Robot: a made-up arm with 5 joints. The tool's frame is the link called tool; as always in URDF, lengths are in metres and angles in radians.
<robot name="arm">
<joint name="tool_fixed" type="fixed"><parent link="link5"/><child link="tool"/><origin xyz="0 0 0" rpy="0 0 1.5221"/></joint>
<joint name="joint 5" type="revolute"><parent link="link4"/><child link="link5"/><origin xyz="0 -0.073 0.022" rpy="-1.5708 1.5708 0"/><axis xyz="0 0 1"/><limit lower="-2.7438" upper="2.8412" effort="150" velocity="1.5"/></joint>
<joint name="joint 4" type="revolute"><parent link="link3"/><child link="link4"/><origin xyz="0.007 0.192 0" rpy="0 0 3.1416"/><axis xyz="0 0 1"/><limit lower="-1.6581" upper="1.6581" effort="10" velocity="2.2"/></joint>
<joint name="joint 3" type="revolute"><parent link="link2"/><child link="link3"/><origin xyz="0.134 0.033 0" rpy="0 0 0"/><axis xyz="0 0 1"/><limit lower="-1.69" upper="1.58" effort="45" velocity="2.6"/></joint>
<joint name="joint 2" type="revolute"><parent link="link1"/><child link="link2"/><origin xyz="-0.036 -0.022 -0.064" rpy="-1.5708 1.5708 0"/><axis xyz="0 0 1"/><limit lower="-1.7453" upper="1.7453" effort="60" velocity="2.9"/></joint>
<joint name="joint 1" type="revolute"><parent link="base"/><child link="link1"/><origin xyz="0.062 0 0.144" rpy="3.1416 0 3.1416"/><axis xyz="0 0 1"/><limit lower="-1.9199" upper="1.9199" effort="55" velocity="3"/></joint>
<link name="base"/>
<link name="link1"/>
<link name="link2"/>
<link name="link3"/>
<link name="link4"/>
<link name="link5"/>
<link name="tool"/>
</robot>
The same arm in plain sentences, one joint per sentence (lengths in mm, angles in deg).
The arm has five revolute joints in a row. What follows holds with every joint at zero, and every direction is one of the base frame's.
Joint 1 lies 62 mm along +x and 144 mm along +z from the base frame's origin and turns about -z, from -110 to 110 deg.
Joint 2 lies 36 mm along +x and 22 mm along -y and 64 mm along +z from joint 1 and turns about +y, from -100 to 100 deg.
Joint 3 lies 33 mm along +x and 134 mm along +z from joint 2 and turns about +y, from -96.83 to 90.53 deg.
Joint 4 lies 192 mm along +x and 7 mm along +z from joint 3 and turns about +y, from -95 to 95 deg.
Joint 5 lies 73 mm along +x and 22 mm along +y from joint 4 and turns about -x, from -157.21 to 162.79 deg.
The tool frame, which is the frame that the pose is given for, lies at the same point as joint 5; its axes are the base frame's turned by roll 89.98, pitch -87.21 and yaw -89.98 deg (as in URDF: about the fixed x, then y, then z).

